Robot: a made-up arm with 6 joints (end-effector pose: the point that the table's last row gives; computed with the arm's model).
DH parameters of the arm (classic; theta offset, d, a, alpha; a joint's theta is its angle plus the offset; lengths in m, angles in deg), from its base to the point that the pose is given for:
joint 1: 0 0.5 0.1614 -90
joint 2: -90 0 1.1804 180
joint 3: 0 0 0.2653 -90
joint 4: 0 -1.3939 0 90
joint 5: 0 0 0 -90
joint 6: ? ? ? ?
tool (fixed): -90 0 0 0
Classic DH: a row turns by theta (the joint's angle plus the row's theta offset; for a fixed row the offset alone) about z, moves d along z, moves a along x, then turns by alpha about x.
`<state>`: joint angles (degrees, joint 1 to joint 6).
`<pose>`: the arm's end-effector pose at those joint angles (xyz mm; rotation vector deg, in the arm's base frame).
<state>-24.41 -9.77 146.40 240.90 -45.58 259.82</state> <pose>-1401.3 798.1 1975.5 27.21 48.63 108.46</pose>
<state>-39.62 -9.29 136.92 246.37 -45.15 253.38</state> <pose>-1066.1 1082.1 2256.6 48.55 42.60 94.45</pose>
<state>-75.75 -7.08 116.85 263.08 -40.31 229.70</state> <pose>-123.1 1101.9 2819.3 94.05 11.30 67.39</pose>
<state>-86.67 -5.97 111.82 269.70 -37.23 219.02</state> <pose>88.6 941.2 2949.7 104.79 -2.71 63.85</pose>
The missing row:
joint 6: 90 -0.2366 0 90
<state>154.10 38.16 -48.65 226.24 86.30 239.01</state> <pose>-888.9 621.2 26.8 120.57 25.32 5.59</pose>
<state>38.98 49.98 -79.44 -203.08 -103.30 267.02</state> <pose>510.3 296.8 -78.7 -103.47 3.60 30.93</pose>
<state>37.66 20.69 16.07 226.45 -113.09 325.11</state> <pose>1414.7 1291.1 1913.4 -59.87 -114.49 -96.04</pose>
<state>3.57 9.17 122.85 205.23 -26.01 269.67</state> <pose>-626.2 5.2 2992.3 -54.58 -91.09 -123.21</pose>
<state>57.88 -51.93 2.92 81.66 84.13 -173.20</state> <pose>-301.6 -42.4 2559.8 22.08 34.48 149.15</pose>
